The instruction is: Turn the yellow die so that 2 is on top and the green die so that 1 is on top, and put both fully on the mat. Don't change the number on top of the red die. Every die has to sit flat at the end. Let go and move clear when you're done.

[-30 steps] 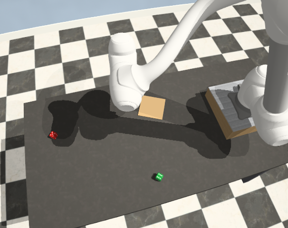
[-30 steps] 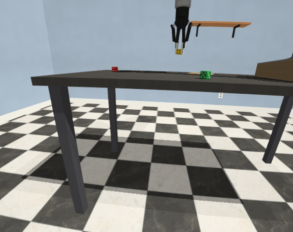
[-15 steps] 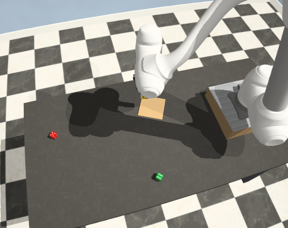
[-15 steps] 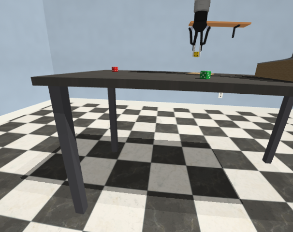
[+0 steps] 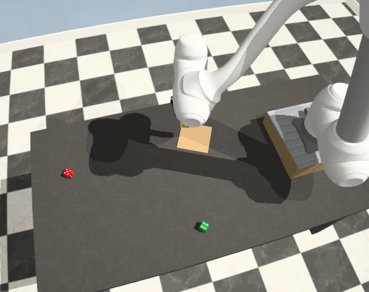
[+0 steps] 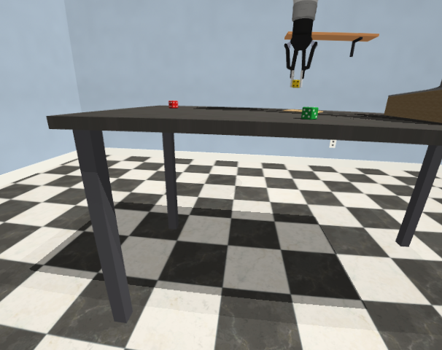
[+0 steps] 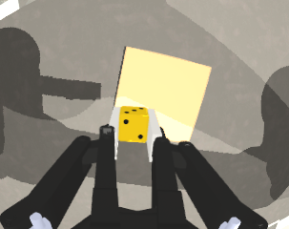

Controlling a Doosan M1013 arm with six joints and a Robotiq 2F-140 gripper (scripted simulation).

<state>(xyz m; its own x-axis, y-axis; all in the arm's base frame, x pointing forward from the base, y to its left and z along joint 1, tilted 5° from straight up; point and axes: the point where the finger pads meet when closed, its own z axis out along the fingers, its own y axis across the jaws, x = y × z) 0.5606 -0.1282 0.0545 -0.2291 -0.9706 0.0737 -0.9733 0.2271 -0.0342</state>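
Now: the tan mat 4 cm behind my hand, 1 cm to the left of it and 13 cm below it. The rest, counted from my hand: yellow die: 2 cm below; red die: 52 cm ahead, 11 cm to the left, 12 cm below; green die: 42 cm to the left, 12 cm below.
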